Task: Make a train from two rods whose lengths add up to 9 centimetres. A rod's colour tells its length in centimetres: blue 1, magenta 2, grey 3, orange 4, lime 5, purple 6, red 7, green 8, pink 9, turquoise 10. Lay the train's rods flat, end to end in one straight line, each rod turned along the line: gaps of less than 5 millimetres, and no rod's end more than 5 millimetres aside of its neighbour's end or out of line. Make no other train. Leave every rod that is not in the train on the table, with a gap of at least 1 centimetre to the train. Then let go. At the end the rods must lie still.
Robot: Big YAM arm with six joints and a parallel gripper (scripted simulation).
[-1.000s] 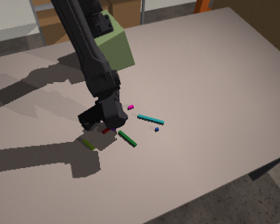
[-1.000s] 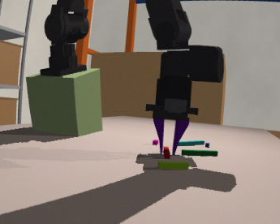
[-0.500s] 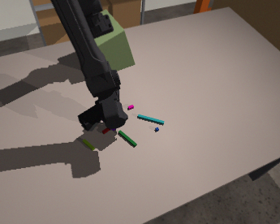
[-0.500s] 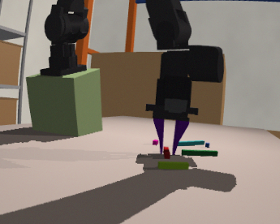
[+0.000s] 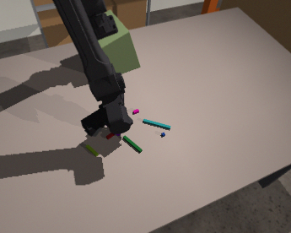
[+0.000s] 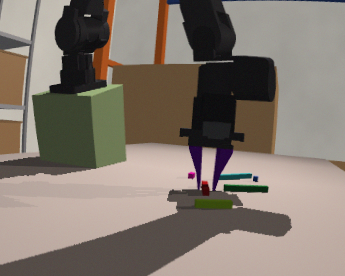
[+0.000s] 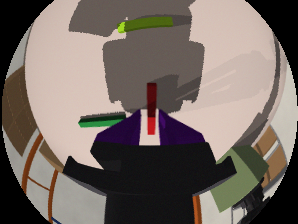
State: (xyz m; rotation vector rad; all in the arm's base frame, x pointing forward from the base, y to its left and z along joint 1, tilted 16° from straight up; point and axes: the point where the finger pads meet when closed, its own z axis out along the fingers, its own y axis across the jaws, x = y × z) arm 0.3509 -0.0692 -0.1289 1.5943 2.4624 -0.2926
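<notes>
Right now my hand is 1 cm to the left of the red rod. Round my hand: magenta rod: 7 cm behind, 9 cm to the left; then lime rod: 5 cm ahead, 10 cm to the right; then green rod: 6 cm ahead, 4 cm to the left.
</notes>
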